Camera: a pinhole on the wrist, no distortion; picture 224 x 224 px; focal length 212.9 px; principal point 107.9 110.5 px. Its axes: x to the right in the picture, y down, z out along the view. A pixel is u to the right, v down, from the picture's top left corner.
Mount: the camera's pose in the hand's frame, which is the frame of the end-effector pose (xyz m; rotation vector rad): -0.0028 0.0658 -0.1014 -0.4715 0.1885 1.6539
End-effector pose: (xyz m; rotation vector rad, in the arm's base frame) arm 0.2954 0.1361 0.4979 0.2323 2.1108 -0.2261
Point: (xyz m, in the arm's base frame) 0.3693 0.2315 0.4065
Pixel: 69 10
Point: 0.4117 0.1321 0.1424
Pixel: outside the picture
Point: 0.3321 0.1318 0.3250
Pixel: outside the picture
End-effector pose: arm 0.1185 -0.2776 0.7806 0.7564 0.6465 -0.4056
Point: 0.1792 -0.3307 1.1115
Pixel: 85 165
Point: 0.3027 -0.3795 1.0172
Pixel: 65 76
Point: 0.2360 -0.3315 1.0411
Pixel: 81 119
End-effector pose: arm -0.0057 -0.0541 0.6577 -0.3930 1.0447 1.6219
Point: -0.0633 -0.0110 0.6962
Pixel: 11 39
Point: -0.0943 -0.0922 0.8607
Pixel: 144 207
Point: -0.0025 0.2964 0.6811
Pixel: outside the picture
